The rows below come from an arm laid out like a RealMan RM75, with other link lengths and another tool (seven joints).
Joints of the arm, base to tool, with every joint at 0 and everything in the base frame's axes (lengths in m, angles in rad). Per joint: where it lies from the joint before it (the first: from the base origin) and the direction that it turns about. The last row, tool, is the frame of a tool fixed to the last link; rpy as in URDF.
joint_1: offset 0.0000 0.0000 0.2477 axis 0 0 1
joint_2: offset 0.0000 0.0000 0.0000 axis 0 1 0
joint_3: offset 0.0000 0.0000 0.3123 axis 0 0 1
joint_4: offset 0.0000 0.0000 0.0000 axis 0 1 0
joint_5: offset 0.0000 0.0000 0.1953 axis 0 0 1
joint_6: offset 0.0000 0.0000 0.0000 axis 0 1 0
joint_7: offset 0.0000 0.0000 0.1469 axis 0 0 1
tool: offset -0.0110 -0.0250 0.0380 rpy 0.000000 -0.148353 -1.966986
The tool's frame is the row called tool.
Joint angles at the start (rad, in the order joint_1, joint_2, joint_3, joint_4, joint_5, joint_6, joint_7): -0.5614, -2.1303, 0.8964, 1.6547, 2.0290, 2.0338, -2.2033
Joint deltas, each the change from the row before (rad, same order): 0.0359, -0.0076, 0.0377, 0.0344, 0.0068, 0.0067, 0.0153; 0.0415, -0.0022, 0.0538, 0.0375, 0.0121, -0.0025, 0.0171; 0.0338, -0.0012, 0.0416, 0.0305, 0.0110, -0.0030, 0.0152; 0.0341, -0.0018, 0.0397, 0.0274, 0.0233, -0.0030, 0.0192; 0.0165, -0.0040, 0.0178, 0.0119, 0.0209, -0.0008, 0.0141; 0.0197, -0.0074, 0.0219, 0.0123, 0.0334, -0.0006, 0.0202; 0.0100, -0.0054, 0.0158, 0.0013, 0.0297, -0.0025, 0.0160; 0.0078, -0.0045, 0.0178, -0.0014, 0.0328, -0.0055, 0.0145; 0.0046, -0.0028, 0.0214, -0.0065, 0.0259, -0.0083, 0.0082; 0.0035, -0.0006, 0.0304, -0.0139, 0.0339, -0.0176, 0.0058
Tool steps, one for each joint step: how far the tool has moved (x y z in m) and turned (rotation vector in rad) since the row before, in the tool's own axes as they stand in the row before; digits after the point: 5 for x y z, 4 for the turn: -0.00399, -0.01130, 0.00343, 0.0325, 0.0071, 0.0153; -0.00349, -0.01208, 0.00370, 0.0413, 0.0150, 0.0192; -0.00305, -0.00937, 0.00285, 0.0313, 0.0127, 0.0165; -0.00177, -0.01056, 0.00278, 0.0350, 0.0185, 0.0114; -0.00024, -0.00577, 0.00201, 0.0197, 0.0122, 0.0039; 0.00013, -0.00753, 0.00324, 0.0273, 0.0163, 0.0029; 0.00130, -0.00501, 0.00294, 0.0221, 0.0117, -0.0005; 0.00202, -0.00456, 0.00309, 0.0237, 0.0136, -0.0016; 0.00161, -0.00316, 0.00394, 0.0220, 0.0070, -0.0023; 0.00342, -0.00353, 0.00500, 0.0279, 0.0118, -0.0065
